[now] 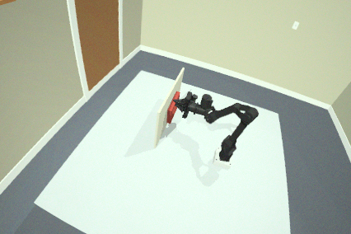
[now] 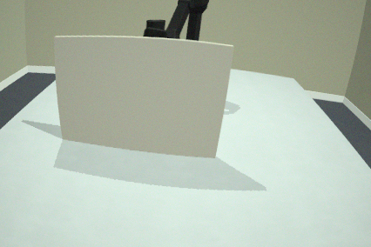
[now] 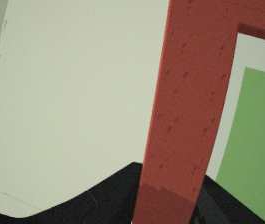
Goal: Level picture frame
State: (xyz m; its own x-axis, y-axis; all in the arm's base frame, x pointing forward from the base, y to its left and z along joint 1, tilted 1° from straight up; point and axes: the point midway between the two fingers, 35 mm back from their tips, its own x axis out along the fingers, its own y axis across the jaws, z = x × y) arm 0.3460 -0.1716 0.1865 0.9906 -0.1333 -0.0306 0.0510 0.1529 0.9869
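My gripper tip is now 50 mm above the picture frame and 10 mm to the left of it. The rest, counted from my gripper tip: wall panel: 70 mm below, 20 mm to the right, 10 mm ahead.
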